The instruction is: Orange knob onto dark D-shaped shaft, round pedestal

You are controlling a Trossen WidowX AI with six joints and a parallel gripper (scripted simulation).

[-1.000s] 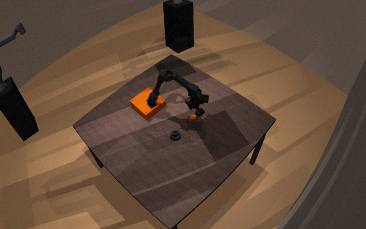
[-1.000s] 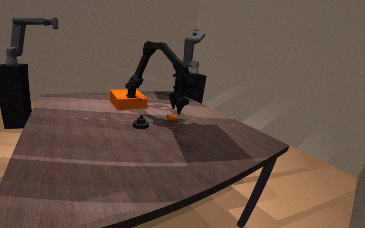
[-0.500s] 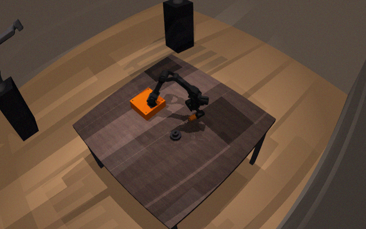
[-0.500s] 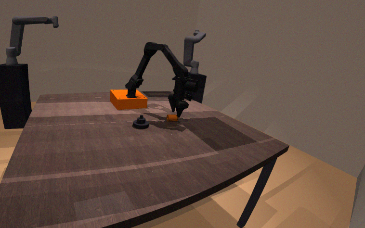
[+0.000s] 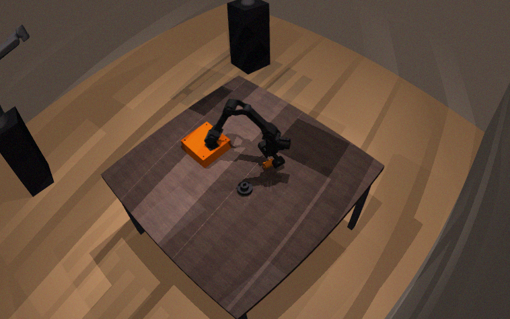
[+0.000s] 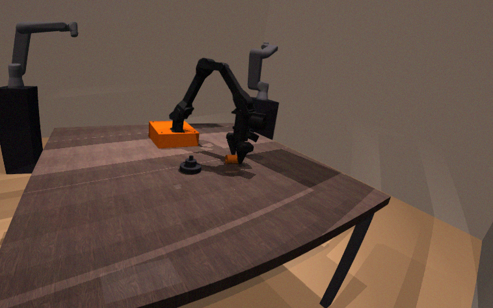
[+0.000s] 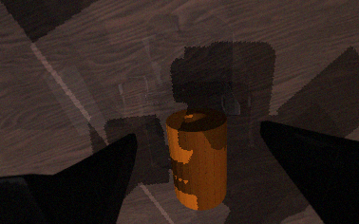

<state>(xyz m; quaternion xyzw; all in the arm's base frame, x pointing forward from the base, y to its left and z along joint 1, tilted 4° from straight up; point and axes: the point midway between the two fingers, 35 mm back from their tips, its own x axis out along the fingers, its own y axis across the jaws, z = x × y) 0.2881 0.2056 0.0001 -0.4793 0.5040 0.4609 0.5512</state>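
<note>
Right now the orange knob is 20 mm to the right of my gripper tip. Round my gripper tip: dark round pedestal: 40 mm ahead, 220 mm to the right, 10 mm above.
</note>
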